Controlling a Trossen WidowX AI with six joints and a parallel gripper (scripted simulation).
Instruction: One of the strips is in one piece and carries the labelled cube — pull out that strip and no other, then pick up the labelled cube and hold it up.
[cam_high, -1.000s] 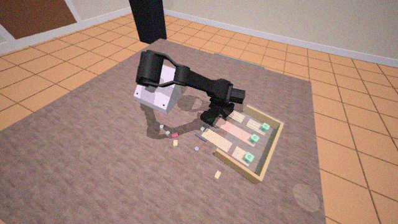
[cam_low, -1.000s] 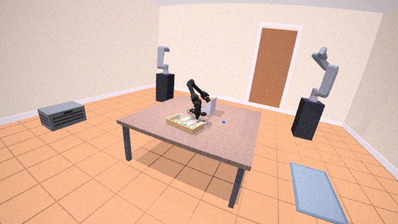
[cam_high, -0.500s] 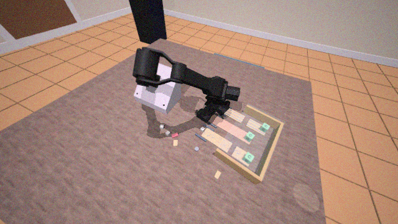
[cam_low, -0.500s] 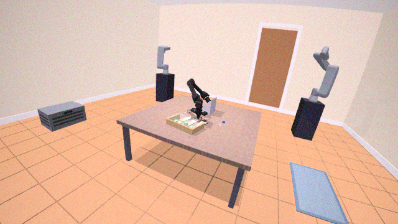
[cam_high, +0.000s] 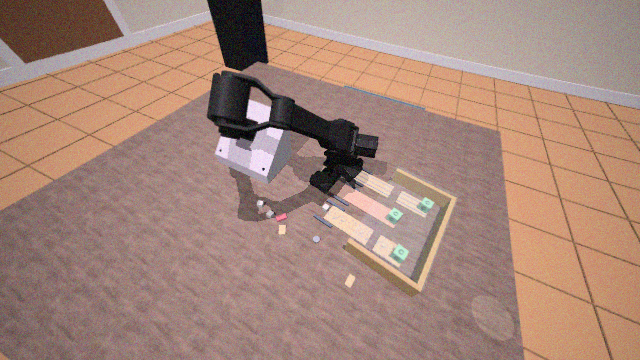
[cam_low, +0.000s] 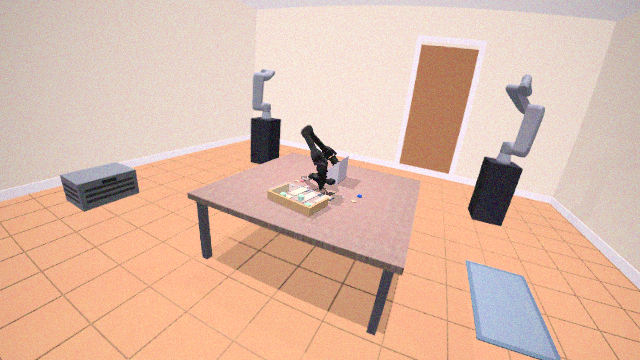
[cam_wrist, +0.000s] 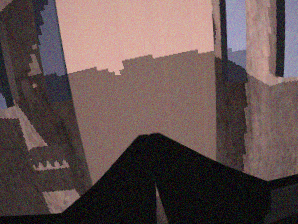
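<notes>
My gripper tip is 12 cm to the left of the tan strip and 10 cm short of it. Round my gripper tip: tan chip 26 cm to the right, 15 cm ahead; then blue disc 26 cm to the left, 7 cm behind.
</notes>
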